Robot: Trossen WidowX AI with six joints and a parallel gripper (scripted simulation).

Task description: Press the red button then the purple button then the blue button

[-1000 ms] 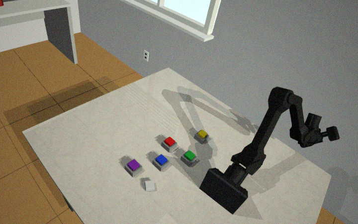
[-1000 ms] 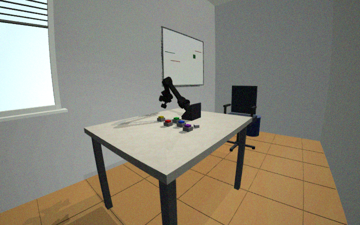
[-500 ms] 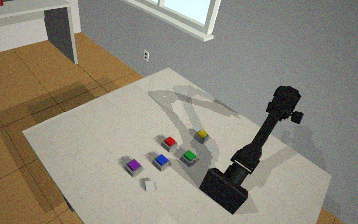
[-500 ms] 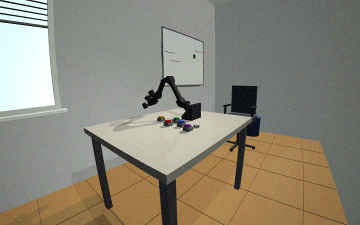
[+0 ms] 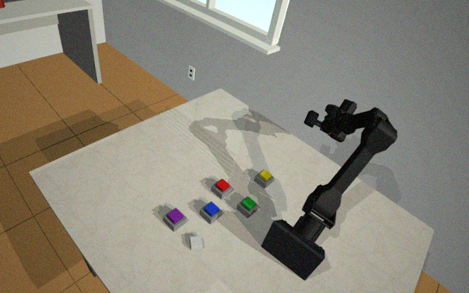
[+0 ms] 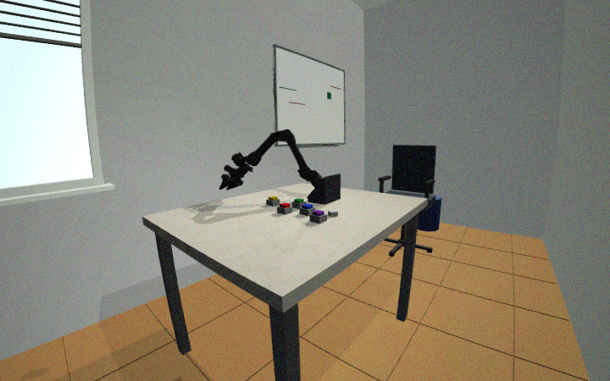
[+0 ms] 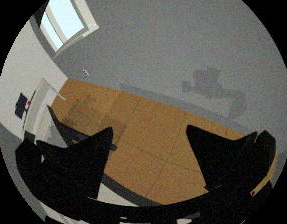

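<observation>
Right now the red button is 1 cm ahead of my gripper tip and 57 cm to the left of it. Round my gripper tip: yellow button 5 cm behind, 42 cm to the left; green button 10 cm behind, 56 cm to the left; blue button 4 cm behind, 66 cm to the left.
</observation>
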